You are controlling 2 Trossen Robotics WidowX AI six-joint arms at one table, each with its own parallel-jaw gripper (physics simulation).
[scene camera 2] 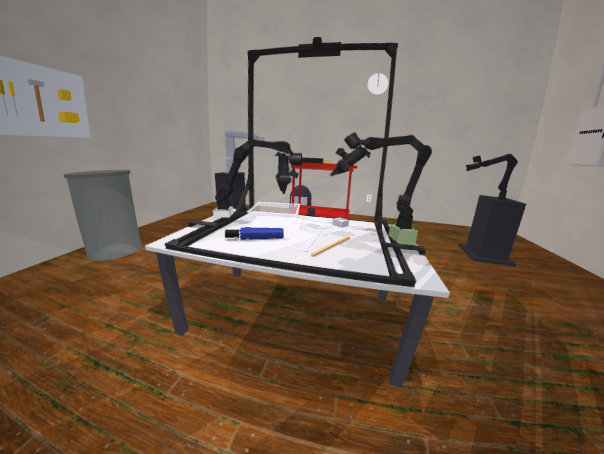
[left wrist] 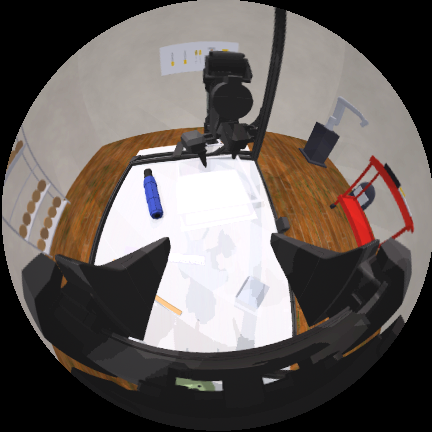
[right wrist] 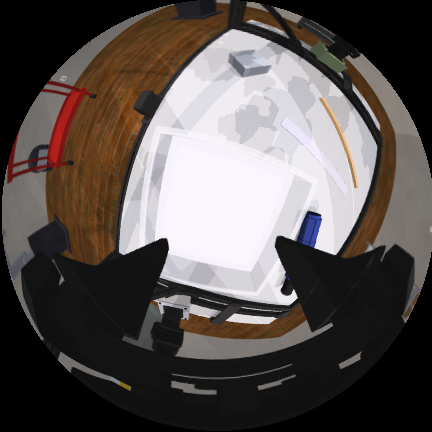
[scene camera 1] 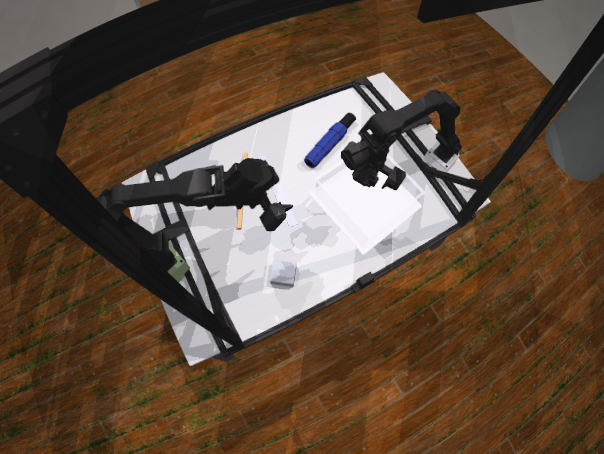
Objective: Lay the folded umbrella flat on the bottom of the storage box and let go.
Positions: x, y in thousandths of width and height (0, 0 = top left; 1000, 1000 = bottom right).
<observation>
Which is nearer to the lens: the storage box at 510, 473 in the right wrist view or the folded umbrella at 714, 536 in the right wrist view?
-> The storage box.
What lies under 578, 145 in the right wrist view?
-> A small grey block.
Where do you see a storage box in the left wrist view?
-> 515, 441
</observation>
